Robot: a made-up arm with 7 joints. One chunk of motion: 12 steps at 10 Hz.
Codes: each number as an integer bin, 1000 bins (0 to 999) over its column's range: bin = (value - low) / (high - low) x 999, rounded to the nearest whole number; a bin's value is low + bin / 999 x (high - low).
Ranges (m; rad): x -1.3..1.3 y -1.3..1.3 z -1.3..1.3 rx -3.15..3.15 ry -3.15..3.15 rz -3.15..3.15
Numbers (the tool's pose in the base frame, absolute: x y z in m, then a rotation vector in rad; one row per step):
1: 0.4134 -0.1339 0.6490 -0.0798 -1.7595 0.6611
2: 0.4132 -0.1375 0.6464 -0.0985 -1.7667 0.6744
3: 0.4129 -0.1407 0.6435 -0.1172 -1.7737 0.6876
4: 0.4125 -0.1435 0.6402 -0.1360 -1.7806 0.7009
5: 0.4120 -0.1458 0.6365 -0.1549 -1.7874 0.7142
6: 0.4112 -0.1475 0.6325 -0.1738 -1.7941 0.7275
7: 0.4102 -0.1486 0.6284 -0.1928 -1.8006 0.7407
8: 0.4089 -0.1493 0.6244 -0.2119 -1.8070 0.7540
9: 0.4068 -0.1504 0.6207 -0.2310 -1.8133 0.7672
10: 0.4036 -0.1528 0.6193 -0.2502 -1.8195 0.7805
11: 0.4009 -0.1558 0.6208 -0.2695 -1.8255 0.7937
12: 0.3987 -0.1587 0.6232 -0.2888 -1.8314 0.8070
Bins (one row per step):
1: 658 448 749 487 220 604
2: 658 447 748 484 219 606
3: 658 445 747 481 218 609
4: 658 444 745 478 217 611
5: 658 443 744 475 216 613
6: 657 443 743 472 215 615
7: 657 442 741 469 214 617
8: 657 442 739 466 213 619
9: 656 442 738 463 212 621
10: 655 441 737 460 211 623
11: 654 440 738 457 210 625
12: 653 439 739 454 209 627

